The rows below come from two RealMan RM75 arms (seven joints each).
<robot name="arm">
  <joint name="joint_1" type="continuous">
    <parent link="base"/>
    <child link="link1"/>
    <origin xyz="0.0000 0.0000 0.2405"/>
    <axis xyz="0 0 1"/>
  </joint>
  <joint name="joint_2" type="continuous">
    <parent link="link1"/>
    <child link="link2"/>
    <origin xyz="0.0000 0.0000 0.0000"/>
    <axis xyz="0 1 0"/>
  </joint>
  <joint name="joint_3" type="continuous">
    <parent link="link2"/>
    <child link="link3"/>
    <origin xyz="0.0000 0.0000 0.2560"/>
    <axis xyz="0 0 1"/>
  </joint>
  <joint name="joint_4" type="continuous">
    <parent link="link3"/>
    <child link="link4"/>
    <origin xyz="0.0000 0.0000 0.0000"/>
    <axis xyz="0 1 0"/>
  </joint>
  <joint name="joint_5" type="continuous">
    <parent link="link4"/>
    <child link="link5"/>
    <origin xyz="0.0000 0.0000 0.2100"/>
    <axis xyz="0 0 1"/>
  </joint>
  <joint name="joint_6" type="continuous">
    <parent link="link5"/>
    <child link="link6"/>
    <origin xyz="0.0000 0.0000 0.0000"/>
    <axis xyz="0 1 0"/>
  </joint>
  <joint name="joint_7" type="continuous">
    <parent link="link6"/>
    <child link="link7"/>
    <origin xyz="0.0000 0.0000 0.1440"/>
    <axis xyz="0 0 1"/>
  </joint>
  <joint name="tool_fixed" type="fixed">
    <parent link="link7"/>
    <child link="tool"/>
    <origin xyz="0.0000 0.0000 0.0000"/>
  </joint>
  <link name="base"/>
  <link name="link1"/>
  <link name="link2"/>
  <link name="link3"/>
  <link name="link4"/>
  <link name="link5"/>
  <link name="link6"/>
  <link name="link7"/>
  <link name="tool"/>
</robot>
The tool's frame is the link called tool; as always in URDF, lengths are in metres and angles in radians. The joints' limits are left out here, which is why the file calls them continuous.
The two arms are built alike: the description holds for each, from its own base.
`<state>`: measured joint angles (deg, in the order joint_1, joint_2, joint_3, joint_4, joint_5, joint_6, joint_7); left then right.
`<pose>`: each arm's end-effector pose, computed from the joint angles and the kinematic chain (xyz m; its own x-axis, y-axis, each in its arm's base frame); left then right.
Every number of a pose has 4 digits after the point.
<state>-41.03 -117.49 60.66 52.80 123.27 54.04 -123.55 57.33 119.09 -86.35 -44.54 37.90 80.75 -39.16</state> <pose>-0.1849 0.4507 0.0264 0.7571 0.4849 0.4379 0.6527 -0.5909 -0.4741 0.1399 0.3830 -0.0745 0.7640 -0.4915 0.4180 -0.4259 -0.8708 -0.2455</pose>
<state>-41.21 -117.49 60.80 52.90 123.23 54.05 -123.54 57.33 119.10 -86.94 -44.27 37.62 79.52 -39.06</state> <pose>-0.1828 0.4512 0.0263 0.7603 0.4808 0.4368 0.6488 -0.5950 -0.4744 0.1410 0.3849 -0.0758 0.7668 -0.4887 0.4162 -0.4151 -0.8721 -0.2592</pose>
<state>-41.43 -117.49 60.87 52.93 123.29 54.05 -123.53 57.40 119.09 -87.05 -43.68 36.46 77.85 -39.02</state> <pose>-0.1810 0.4519 0.0261 0.7635 0.4773 0.4351 0.6450 -0.5984 -0.4753 0.1440 0.3891 -0.0757 0.7676 -0.4890 0.4143 -0.4003 -0.8706 -0.2859</pose>
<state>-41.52 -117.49 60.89 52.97 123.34 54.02 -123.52 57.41 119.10 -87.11 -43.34 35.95 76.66 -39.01</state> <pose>-0.1802 0.4522 0.0262 0.7651 0.4752 0.4344 0.6430 -0.5996 -0.4765 0.1454 0.3917 -0.0760 0.7702 -0.4893 0.4091 -0.3920 -0.8692 -0.3013</pose>
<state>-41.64 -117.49 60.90 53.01 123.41 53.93 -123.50 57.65 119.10 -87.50 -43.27 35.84 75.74 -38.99</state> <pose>-0.1793 0.4528 0.0265 0.7672 0.4724 0.4339 0.6405 -0.6005 -0.4787 0.1438 0.3940 -0.0767 0.7769 -0.4818 0.4054 -0.3789 -0.8719 -0.3103</pose>
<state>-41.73 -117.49 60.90 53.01 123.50 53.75 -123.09 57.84 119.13 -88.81 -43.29 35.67 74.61 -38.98</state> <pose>-0.1788 0.4534 0.0267 0.7730 0.4659 0.4306 0.6334 -0.6032 -0.4847 0.1425 0.3953 -0.0788 0.7842 -0.4640 0.4120 -0.3529 -0.8796 -0.3190</pose>
